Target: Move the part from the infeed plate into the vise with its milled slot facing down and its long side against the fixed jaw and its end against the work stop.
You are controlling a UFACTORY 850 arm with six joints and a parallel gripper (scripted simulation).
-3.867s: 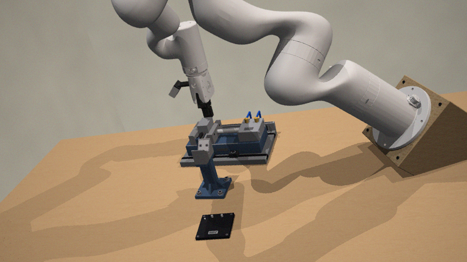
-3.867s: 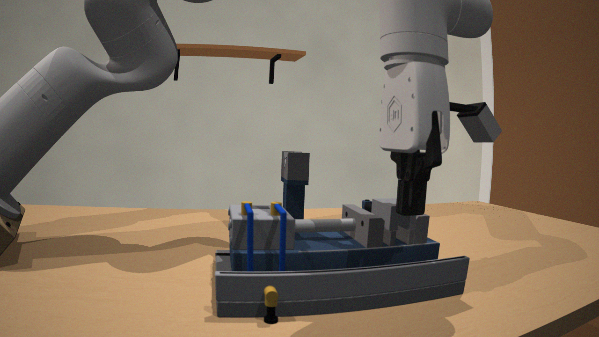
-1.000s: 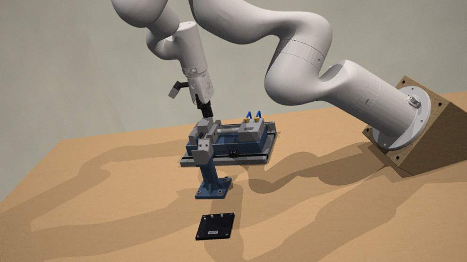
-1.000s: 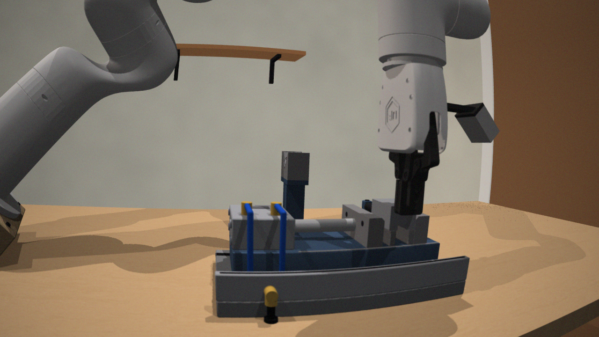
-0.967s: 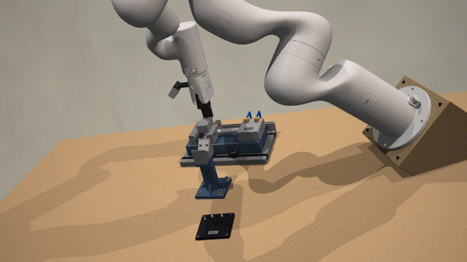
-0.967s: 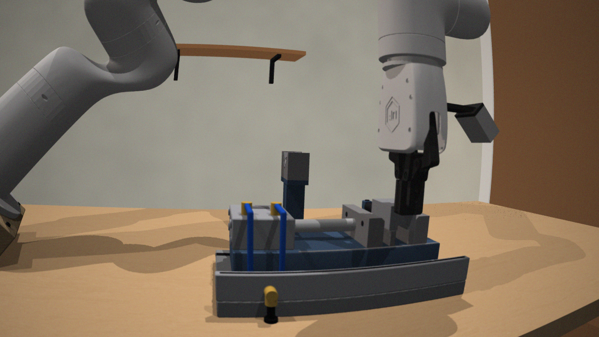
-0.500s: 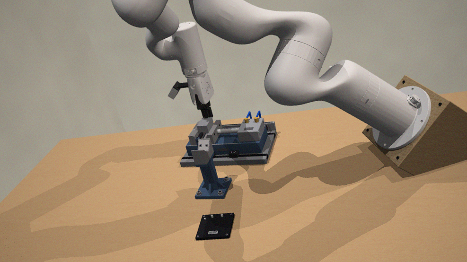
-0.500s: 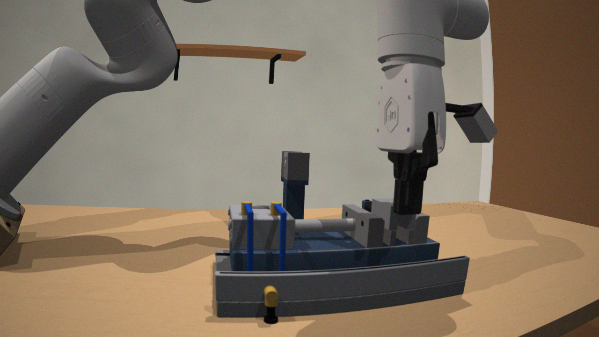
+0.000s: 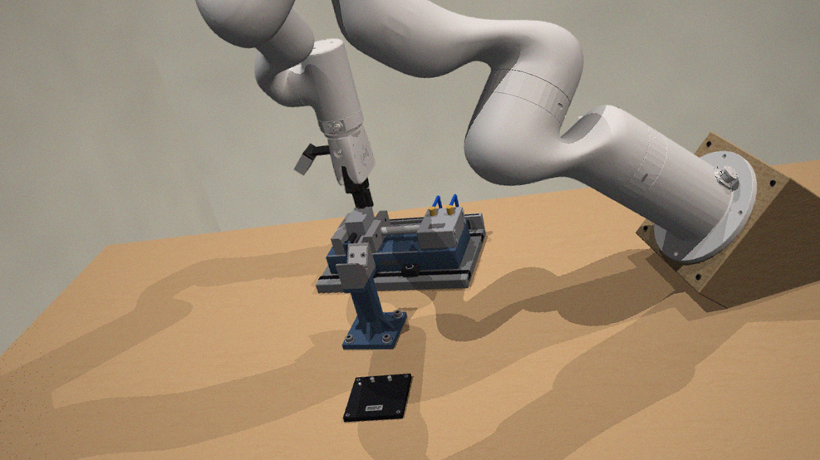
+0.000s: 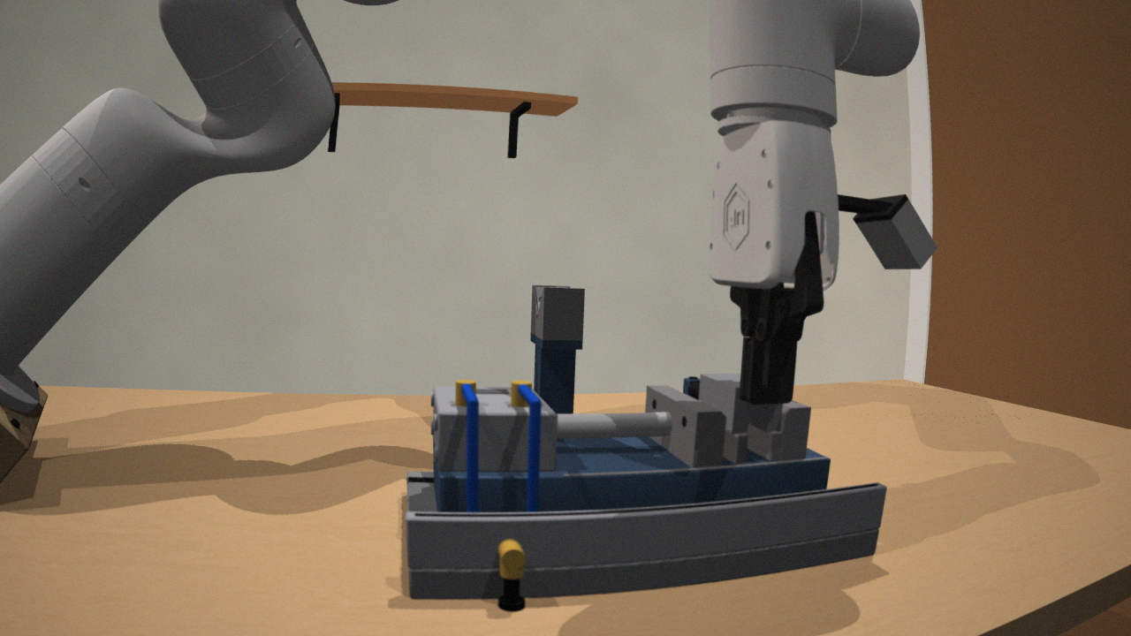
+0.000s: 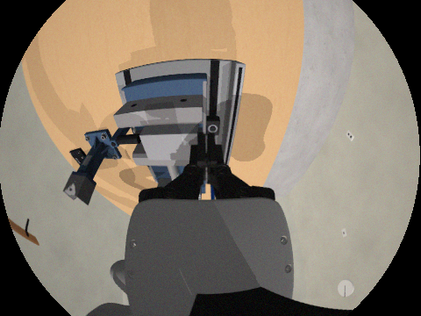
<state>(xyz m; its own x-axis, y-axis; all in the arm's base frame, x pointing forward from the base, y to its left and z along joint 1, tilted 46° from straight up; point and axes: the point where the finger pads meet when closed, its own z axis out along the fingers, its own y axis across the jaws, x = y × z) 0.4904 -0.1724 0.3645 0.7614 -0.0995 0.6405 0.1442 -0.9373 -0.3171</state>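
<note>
Right now my hand is 40 mm to the right of the part, 30 mm above it and 10 mm past it. Also, from my hand: moving jaw: 50 mm to the left, 50 mm behind, 40 mm below; then work stop: 100 mm to the left, 30 mm below, 20 mm behind; then fixed jaw: 60 mm to the left, 40 mm below, 20 mm ahead.
</note>
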